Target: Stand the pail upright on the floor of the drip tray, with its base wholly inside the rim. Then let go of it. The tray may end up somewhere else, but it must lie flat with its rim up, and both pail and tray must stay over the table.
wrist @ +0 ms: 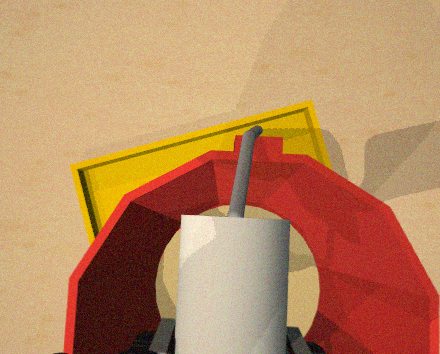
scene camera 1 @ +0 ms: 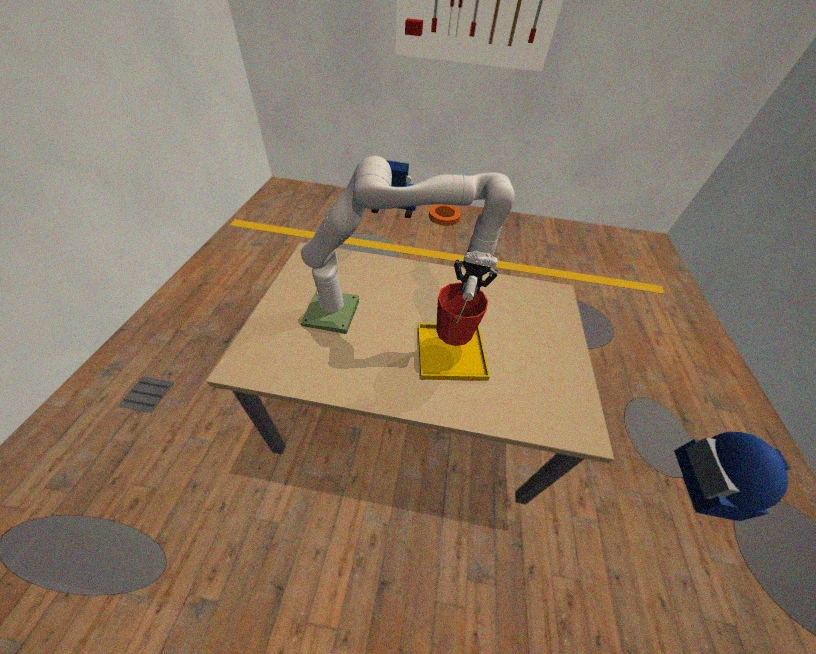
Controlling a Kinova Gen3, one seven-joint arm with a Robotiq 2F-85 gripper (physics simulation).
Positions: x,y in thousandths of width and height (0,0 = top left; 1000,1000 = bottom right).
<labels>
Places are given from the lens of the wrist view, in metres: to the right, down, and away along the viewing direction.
yellow drip tray (wrist: 231,516): -0.12, 0.01, 0.48
red pail (wrist: 803,775): 0.08, 0.06, 0.29
The marked spots on the yellow drip tray and the red pail are 0.29 m apart.
</labels>
